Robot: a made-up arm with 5 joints.
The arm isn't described. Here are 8 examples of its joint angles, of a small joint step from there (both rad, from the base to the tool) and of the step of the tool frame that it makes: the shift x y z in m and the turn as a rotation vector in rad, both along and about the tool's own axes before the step.
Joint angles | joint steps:
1: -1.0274 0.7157 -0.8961 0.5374 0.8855 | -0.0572 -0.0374 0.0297 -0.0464 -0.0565
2: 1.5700 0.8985 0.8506 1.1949 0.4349 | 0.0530 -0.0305 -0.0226 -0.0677 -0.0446
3: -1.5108 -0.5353 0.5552 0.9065 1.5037 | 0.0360 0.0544 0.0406 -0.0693 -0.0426
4: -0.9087 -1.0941 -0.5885 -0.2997 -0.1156 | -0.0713 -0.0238 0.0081 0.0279 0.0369
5: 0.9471 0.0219 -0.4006 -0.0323 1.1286 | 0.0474 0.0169 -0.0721 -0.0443 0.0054
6: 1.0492 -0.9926 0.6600 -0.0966 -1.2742 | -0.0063 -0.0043 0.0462 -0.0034 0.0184
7: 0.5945 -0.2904 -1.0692 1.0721 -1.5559 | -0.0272 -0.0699 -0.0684 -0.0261 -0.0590
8: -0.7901 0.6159 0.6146 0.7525 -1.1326 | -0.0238 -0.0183 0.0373 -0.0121 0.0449
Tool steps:
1: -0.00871 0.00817 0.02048 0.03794 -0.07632 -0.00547
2: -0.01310 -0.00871 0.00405 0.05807 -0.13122 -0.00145
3: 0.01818 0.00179 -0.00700 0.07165 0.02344 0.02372
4: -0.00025 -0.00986 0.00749 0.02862 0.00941 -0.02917
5: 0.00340 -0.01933 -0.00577 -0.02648 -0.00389 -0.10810
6: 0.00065 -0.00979 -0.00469 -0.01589 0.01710 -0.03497
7: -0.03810 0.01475 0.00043 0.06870 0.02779 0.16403
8: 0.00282 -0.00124 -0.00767 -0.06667 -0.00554 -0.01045
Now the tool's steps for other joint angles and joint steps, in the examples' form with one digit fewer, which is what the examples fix.
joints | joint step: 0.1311 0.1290 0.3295 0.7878 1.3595 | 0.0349 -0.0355 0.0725 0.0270 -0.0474
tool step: 0.0032 0.0070 -0.0098 0.0808 0.0247 0.0599
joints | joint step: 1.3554 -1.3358 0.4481 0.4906 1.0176 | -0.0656 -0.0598 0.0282 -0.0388 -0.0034
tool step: -0.0113 -0.0015 0.0068 0.0309 -0.0877 -0.0284
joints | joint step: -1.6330 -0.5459 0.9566 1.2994 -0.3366 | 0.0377 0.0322 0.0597 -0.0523 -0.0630
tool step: 0.0171 -0.0092 0.0027 0.1002 0.0391 -0.0087
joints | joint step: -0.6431 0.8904 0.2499 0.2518 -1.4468 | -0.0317 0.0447 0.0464 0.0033 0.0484
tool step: 0.0130 -0.0180 -0.0120 -0.0798 0.0181 -0.0928
